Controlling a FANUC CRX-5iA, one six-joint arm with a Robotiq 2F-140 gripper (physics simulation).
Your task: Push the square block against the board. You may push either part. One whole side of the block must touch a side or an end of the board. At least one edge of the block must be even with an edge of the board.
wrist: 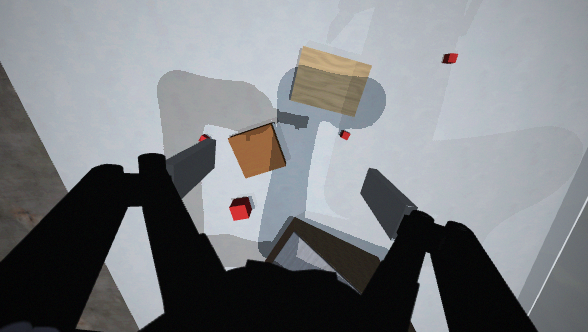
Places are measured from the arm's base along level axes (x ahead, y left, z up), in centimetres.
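Pixels of known places: gripper, fingertip midpoint: (291,167).
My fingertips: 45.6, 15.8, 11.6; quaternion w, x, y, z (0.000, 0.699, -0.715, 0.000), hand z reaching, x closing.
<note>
Behind a point stands the place of what it marks, as x, y, z.
The orange-brown square block (257,151) {38.2, 22.8, -14.7} lies flat left of the middle in the wrist view. The board (330,82) {55.1, 9.8, -14.7}, light with wood grain, lies flat at upper middle, above and to the right of the block. A gap separates them, and they are turned at different angles. A shadow covers much of the board. My gripper (291,167) {45.6, 15.8, 11.6} is open and empty, its fingers wide apart above the table. The left finger is left of the block and the right finger is below and right of the board.
Small red cubes lie about: one (240,208) {23.3, 25.3, -13.5} below the block, one (204,138) {38.9, 35.3, -15.9} by the left finger, one (345,135) {44.9, 3.7, -15.9} below the board, one (450,58) {63.4, -13.0, -15.9} at upper right. A dark-walled open box (350,257) {14.7, -4.4, -11.4} is partly hidden by the gripper. The white table (75,85) {45.6, 63.6, -17.5} ends at left.
</note>
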